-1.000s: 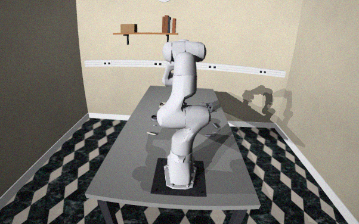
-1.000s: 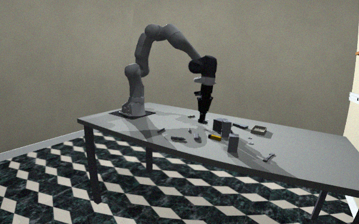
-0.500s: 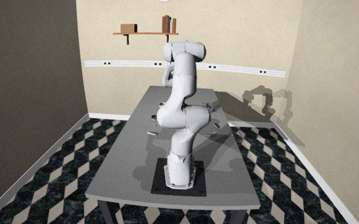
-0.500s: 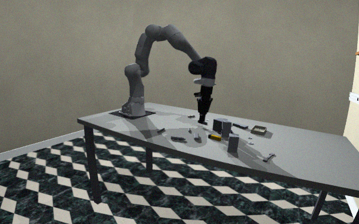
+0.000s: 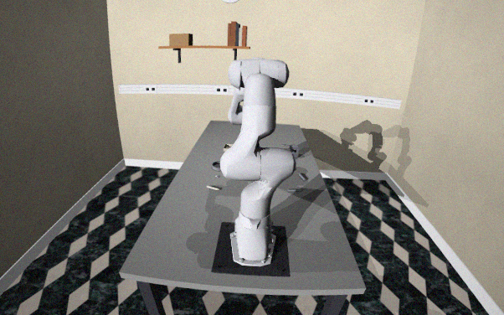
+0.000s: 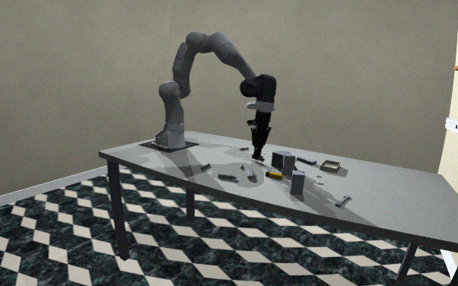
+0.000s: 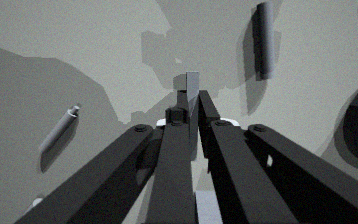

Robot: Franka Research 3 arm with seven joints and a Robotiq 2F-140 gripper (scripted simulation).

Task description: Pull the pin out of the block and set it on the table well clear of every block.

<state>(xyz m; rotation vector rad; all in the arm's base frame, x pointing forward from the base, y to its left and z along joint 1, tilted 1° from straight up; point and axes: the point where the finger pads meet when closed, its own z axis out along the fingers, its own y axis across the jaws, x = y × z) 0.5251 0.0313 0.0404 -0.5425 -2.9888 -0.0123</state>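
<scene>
Now: hand 1 cm short of the grey square pin and 3 cm above it. The rest, counted from my hand: round dish (8 cm ahead, 18 cm to the left, 4 cm below); grey block (12 cm ahead, 1 cm below); grey rod (3 cm behind, 8 cm to the left, 4 cm below).
</scene>
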